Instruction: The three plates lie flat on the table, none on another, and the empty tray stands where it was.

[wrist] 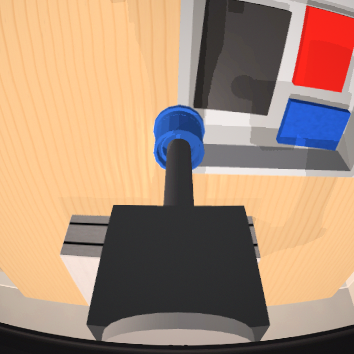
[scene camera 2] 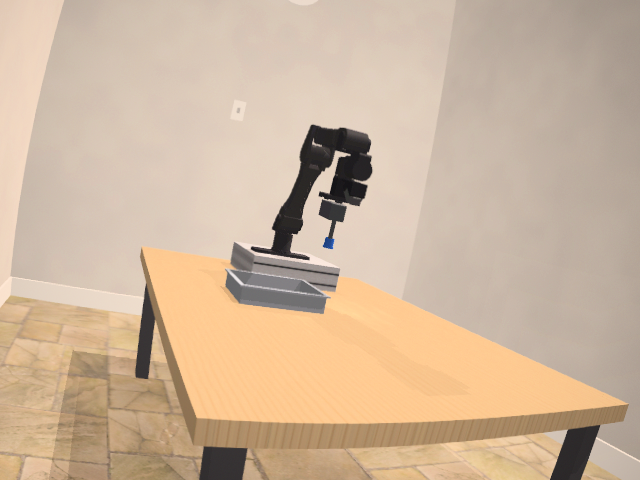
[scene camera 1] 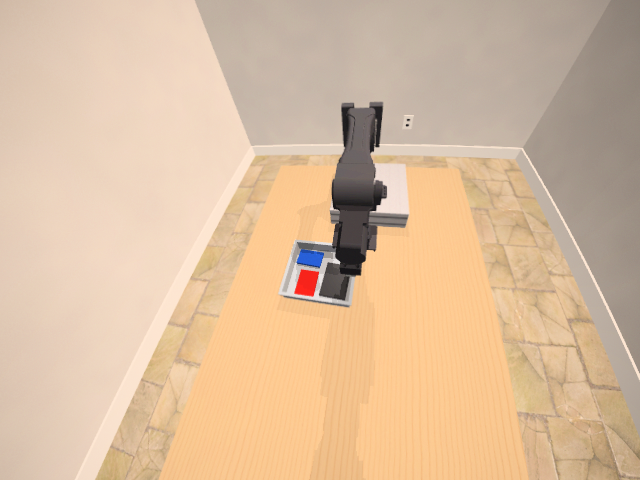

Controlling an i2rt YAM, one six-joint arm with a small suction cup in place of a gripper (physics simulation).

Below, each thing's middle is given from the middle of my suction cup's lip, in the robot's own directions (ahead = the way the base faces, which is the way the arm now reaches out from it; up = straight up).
I see my suction cup 10 mm past the black plate [scene camera 1: 334, 285], 70 mm to the left of it and 170 mm above it. From my suction cup the other things lie so: red plate [wrist: 317, 63] (10 mm ahead, 170 mm to the right, 170 mm below); grey tray [scene camera 2: 249, 288] (30 mm behind, 120 mm to the right, 150 mm below); blue plate [wrist: 304, 123] (90 mm behind, 180 mm to the right, 170 mm below).
